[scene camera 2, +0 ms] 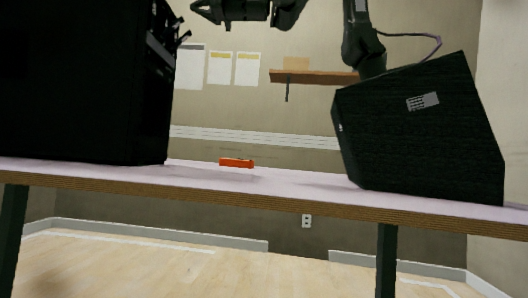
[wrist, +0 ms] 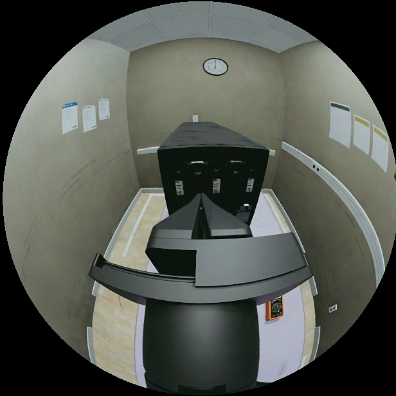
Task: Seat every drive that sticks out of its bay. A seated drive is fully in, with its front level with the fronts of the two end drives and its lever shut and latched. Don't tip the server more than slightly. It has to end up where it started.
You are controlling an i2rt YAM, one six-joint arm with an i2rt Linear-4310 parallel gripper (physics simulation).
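Seen in the pictures: gripper, fingertip midpoint: (scene camera 2: 190, 7); arm's base at its link origin: (scene camera 2: 377, 89).
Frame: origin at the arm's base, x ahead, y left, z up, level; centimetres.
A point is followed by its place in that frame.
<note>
The server (scene camera 2: 75, 85) {x 73.4, y 4.3, z -7.0 cm} (wrist: 212, 136) is a tall black tower. It stands upright at the left in the scene view and ahead of the fingers in the wrist view. Two levers stick out from its front in the scene view, an upper lever (scene camera 2: 178, 21) {x 53.6, y -0.7, z 13.7 cm} and a lower lever (scene camera 2: 185, 36) {x 54.1, y -6.9, z 13.4 cm}. In the wrist view, one lever (wrist: 245, 207) shows right of the fingers, low on the front; the fingers hide part of the bays. How far each drive sticks out is too dark to tell. My gripper (scene camera 2: 192, 6) {x 51.1, y -1.2, z 18.2 cm} (wrist: 200, 198) is shut and empty, its tips a little out from the server's front, near lever height.
An orange multimeter (scene camera 2: 236, 163) {x 38.0, y -23.8, z -23.5 cm} (wrist: 275, 308) lies on the table (scene camera 2: 280, 181) {x 24.1, y 8.4, z -24.9 cm} (wrist: 292, 345), out from the server's front. A large black slanted box (scene camera 2: 420, 130) {x -2.1, y 12.5, z -12.1 cm} stands at the right, in front of the arm's lower part. A wooden shelf (scene camera 2: 320, 77) is on the wall.
</note>
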